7 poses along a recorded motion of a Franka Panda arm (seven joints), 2.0 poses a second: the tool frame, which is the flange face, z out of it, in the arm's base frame.
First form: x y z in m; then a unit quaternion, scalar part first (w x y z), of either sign.
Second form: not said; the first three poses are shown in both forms.
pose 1, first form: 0.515, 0.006, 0.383, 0.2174, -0.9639, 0.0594, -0.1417
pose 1, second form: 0.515, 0.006, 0.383, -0.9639, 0.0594, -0.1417, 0.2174
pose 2, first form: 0.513, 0.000, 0.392, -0.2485, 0.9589, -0.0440, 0.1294
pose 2, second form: 0.513, 0.000, 0.392, -0.9589, 0.0440, -0.1294, 0.2485
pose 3, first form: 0.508, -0.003, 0.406, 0.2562, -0.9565, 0.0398, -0.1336
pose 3, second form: 0.508, -0.003, 0.406, -0.9565, 0.0398, -0.1336, 0.2562
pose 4, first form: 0.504, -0.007, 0.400, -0.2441, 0.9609, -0.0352, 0.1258
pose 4, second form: 0.504, -0.007, 0.400, -0.9609, 0.0352, -0.1258, 0.2441
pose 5, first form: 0.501, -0.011, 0.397, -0.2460, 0.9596, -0.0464, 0.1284
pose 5, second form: 0.501, -0.011, 0.397, -0.9596, 0.0464, -0.1284, 0.2460
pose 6, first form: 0.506, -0.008, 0.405, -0.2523, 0.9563, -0.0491, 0.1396
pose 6, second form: 0.506, -0.008, 0.405, -0.9563, 0.0491, -0.1396, 0.2523
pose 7, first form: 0.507, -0.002, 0.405, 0.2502, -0.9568, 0.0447, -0.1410
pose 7, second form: 0.507, -0.002, 0.405, -0.9568, 0.0447, -0.1410, 0.2502
